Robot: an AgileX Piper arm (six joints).
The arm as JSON. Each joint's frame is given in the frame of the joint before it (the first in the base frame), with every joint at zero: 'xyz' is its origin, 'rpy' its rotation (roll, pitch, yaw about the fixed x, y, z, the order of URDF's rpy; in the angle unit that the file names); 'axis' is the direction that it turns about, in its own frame. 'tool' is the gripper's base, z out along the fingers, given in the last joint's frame.
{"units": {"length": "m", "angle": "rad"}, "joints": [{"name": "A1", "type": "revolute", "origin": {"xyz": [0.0, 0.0, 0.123], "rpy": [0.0, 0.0, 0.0]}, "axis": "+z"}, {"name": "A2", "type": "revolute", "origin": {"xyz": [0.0, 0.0, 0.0], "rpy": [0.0, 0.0, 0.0]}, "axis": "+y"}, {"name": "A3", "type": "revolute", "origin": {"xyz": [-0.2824, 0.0, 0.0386], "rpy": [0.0, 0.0, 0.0]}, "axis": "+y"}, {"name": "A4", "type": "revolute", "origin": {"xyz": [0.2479, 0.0, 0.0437], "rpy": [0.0, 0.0, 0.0]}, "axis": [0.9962, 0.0, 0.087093]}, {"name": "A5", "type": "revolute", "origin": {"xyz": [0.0, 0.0, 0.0], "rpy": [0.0, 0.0, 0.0]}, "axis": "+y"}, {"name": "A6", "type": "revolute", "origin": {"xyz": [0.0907, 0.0, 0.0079], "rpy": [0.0, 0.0, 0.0]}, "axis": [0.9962, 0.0, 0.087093]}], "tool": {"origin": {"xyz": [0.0, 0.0, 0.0], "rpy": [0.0, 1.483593, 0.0]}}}
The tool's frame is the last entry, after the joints.
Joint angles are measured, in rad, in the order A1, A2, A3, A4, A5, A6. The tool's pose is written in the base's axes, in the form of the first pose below.
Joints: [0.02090 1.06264 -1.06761 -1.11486 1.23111 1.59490]
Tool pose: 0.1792 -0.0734 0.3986; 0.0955 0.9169 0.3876; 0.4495 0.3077 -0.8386; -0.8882 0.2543 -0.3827
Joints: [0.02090 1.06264 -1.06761 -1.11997 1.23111 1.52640]
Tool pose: 0.1792 -0.0735 0.3990; 0.0329 0.9214 0.3872; 0.4227 0.3383 -0.8407; -0.9057 0.1913 -0.3784
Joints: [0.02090 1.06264 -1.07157 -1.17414 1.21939 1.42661]
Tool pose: 0.1798 -0.0751 0.4045; -0.0519 0.9170 0.3955; 0.3357 0.3890 -0.8579; -0.9405 0.0883 -0.3280
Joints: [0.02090 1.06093 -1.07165 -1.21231 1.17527 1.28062]
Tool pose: 0.1827 -0.0749 0.4088; -0.1761 0.8840 0.4331; 0.2293 0.4647 -0.8553; -0.9573 -0.0513 -0.2845
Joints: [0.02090 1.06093 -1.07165 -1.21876 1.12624 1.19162]
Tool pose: 0.1866 -0.0733 0.4103; -0.2455 0.8445 0.4760; 0.1658 0.5204 -0.8377; -0.9551 -0.1267 -0.2678
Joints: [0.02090 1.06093 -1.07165 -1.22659 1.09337 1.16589]
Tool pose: 0.1891 -0.0722 0.4116; -0.2605 0.8235 0.5040; 0.1344 0.5478 -0.8257; -0.9561 -0.1474 -0.2534
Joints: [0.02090 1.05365 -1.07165 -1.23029 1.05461 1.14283]
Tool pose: 0.1900 -0.0707 0.4141; -0.2640 0.8003 0.5384; 0.1053 0.5787 -0.8087; -0.9588 -0.1568 -0.2370
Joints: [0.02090 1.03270 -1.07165 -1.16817 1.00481 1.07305]
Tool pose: 0.1881 -0.0668 0.4149; -0.2877 0.7547 0.5897; 0.1027 0.6365 -0.7644; -0.9522 -0.1593 -0.2606
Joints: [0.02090 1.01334 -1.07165 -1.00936 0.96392 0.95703]
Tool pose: 0.1867 -0.0594 0.4093; -0.3456 0.6843 0.6421; 0.1500 0.7157 -0.6821; -0.9263 -0.1394 -0.3500
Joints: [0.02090 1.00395 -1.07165 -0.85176 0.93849 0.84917]
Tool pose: 0.1870 -0.0514 0.4028; -0.4038 0.6137 0.6784; 0.1923 0.7820 -0.5929; -0.8944 -0.1089 -0.4338
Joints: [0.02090 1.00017 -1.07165 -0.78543 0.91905 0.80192]
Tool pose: 0.1877 -0.0473 0.4010; -0.4227 0.5763 0.6994; 0.2011 0.8121 -0.5477; -0.8837 -0.0908 -0.4592
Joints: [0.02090 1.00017 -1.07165 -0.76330 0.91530 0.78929]
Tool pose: 0.1881 -0.0460 0.4001; -0.4292 0.5662 0.7037; 0.2072 0.8201 -0.5334; -0.8791 -0.0832 -0.4693
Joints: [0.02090 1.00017 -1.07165 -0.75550 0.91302 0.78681]
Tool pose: 0.1883 -0.0455 0.3998; -0.4299 0.5630 0.7059; 0.2105 0.8228 -0.5280; -0.8780 -0.0783 -0.4722
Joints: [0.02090 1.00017 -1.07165 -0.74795 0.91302 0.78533]
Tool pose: 0.1884 -0.0451 0.3994; -0.4311 0.5613 0.7064; 0.2153 0.8243 -0.5236; -0.8762 -0.0736 -0.4762
